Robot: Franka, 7 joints.
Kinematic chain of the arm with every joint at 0, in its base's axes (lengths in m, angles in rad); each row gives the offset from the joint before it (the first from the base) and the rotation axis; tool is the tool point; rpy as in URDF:
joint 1: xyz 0 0 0.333 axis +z
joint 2: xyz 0 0 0 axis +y
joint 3: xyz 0 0 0.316 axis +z
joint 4: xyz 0.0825 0 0 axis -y
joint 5: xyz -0.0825 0 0.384 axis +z
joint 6: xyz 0 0 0 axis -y
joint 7: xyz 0.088 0 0 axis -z
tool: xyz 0 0 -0.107 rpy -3.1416 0 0
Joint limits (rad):
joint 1: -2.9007..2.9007
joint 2: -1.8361..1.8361
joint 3: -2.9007..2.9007
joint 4: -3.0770..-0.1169
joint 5: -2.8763..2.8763
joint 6: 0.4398..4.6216
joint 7: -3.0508..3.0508
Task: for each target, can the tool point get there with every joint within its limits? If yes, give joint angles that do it. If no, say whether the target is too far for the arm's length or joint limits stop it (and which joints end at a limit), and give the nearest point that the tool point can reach.
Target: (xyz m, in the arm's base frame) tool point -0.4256 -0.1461 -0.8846
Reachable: no: too far | nearest point -0.3464 -0.1189 -0.3543 | short by 0.537 m
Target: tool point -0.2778 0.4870 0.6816
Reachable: yes | joints 1.4496 0.0248 0.4358 -1.6193 -1.7119 3.4777 1.2429
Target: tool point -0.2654 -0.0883 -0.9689
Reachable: no: too far | nearest point -0.2672 -0.0889 -0.3608 | short by 0.608 m
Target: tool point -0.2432 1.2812 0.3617
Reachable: no: too far | nearest point -0.1600 0.8426 0.3519 | short by 0.447 m
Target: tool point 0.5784 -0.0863 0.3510
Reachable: yes | joints 1.9950 -0.7652 -1.7496 -2.0262 -1.8496 1.2332 2.4527
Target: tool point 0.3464 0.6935 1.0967
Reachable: no: too far | nearest point 0.2731 0.5467 0.9351 | short by 0.230 m
